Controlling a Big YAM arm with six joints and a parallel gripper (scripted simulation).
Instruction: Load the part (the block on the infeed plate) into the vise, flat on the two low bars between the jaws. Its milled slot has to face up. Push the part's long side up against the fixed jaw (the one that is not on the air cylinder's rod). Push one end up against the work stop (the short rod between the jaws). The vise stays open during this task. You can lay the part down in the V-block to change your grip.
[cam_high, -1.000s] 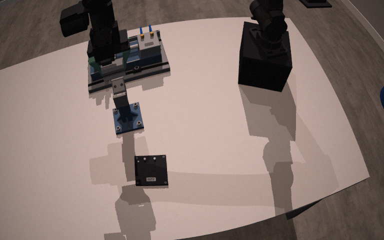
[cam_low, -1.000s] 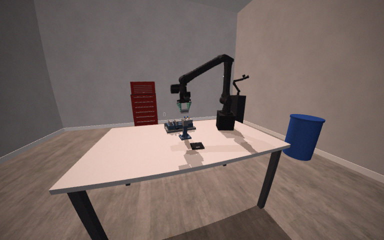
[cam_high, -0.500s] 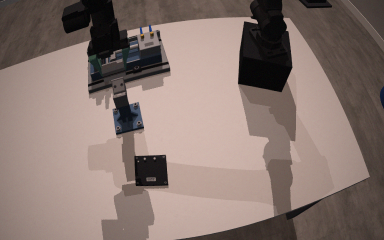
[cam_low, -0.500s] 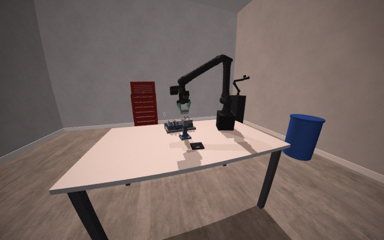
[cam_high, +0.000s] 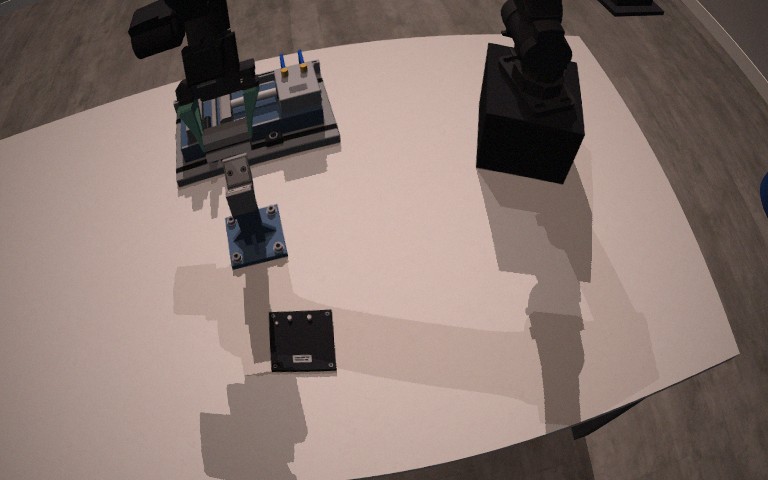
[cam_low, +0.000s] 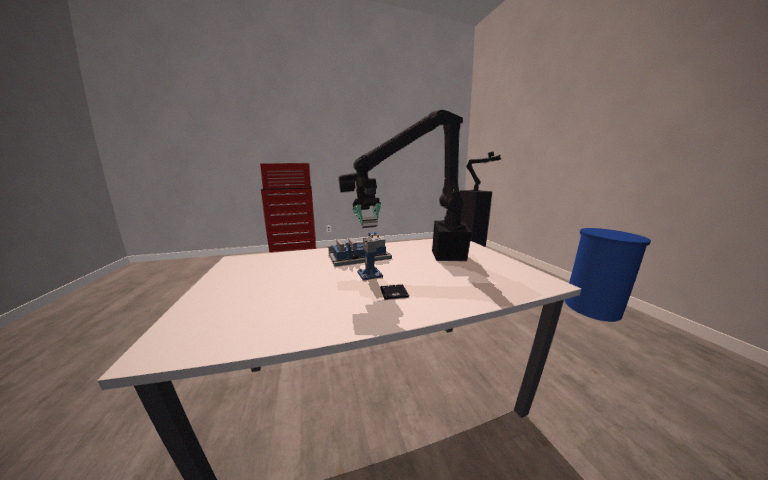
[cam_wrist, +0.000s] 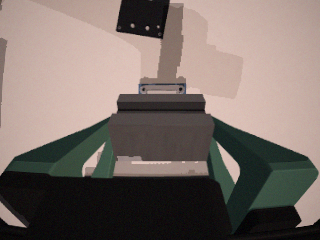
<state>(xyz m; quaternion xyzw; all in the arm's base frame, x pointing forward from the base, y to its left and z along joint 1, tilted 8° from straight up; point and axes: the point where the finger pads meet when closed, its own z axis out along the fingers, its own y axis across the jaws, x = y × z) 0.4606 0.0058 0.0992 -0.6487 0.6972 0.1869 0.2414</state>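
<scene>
The part lies 10 mm to the left of my hand. From my hand the other things lie so: fixed jaw: 240 mm to the right, 160 mm below, 60 mm ahead; moving jaw: 230 mm to the right, 160 mm below; dark short rod: 190 mm to the right, 150 mm below, 40 mm ahead.
</scene>
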